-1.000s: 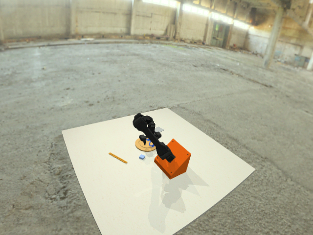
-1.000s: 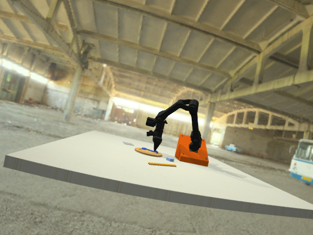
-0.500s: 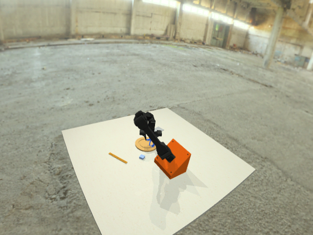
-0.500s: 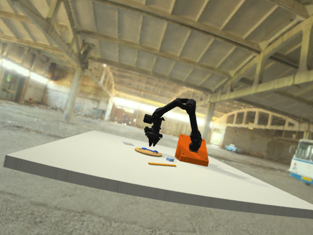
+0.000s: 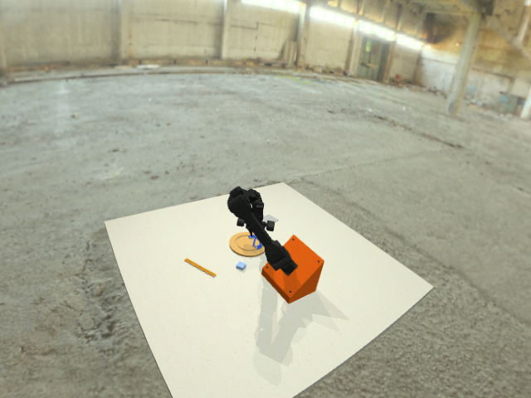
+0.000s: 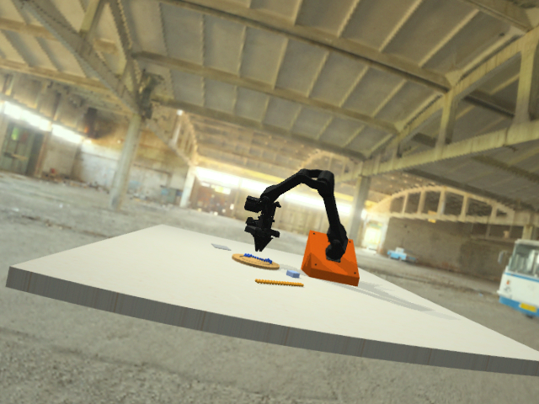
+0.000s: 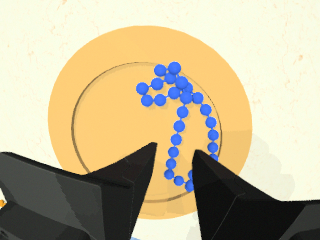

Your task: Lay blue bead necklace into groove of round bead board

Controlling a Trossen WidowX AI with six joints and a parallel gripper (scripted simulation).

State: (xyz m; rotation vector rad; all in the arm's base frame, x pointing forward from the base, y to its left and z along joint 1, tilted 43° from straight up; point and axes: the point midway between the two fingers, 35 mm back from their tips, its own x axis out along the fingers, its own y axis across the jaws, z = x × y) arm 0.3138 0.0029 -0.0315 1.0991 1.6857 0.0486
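The round tan bead board is 30 mm to the left of my gripper tip and 40 mm below it. The rest, counted from my gripper tip: flat grey tile 160 mm ahead, 200 mm to the right, 40 mm below; then small light-blue block 130 mm behind, 150 mm to the left, 40 mm below.
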